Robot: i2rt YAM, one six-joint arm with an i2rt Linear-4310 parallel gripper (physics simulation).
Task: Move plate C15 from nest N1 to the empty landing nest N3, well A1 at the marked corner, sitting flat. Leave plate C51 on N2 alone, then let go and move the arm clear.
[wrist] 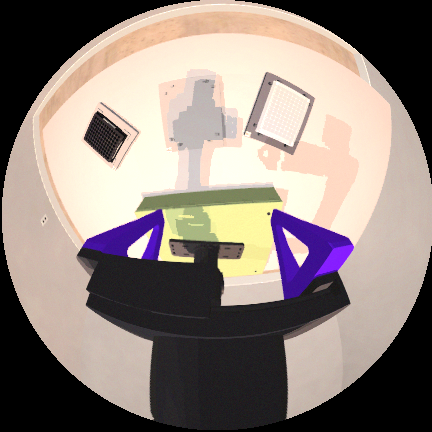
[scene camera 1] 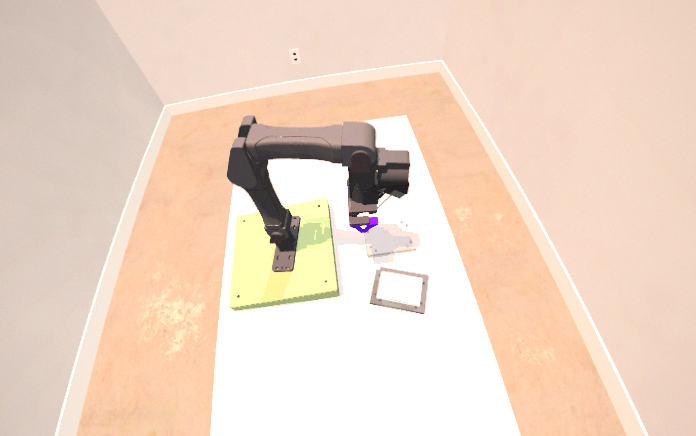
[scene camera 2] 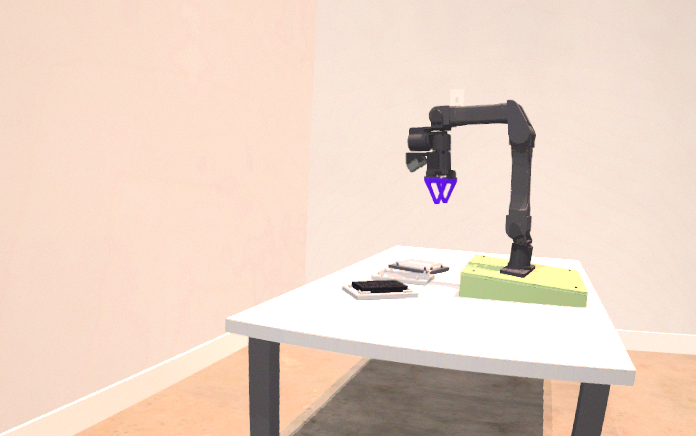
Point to a black perforated plate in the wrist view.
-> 105,137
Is my gripper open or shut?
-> Open.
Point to a pale plate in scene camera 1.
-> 405,289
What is my gripper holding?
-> Nothing.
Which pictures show my gripper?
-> The wrist view, scene camera 1 and scene camera 2: all of them.
